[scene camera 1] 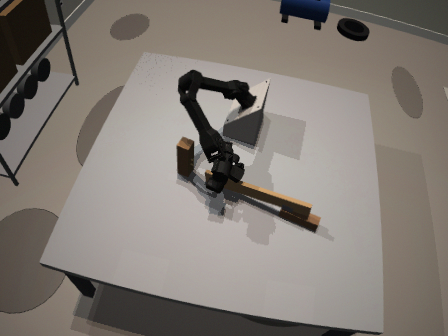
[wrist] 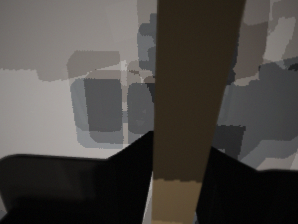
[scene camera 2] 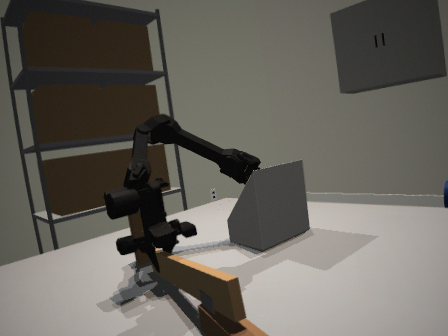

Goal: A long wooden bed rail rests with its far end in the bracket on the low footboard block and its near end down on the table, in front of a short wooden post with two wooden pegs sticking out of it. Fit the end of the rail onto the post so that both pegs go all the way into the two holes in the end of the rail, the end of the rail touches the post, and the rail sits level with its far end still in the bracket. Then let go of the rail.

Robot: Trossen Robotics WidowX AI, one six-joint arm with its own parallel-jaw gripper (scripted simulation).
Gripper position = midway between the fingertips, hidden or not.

Observation:
In view: the gripper [scene camera 2: 162,270], a wooden rail [scene camera 2: 190,277] and a short wooden post [scene camera 1: 185,147].
The wooden rail shows as well in scene camera 1 [scene camera 1: 301,207] and in the wrist view [wrist: 194,53]. The gripper shows as well in the wrist view [wrist: 168,137].

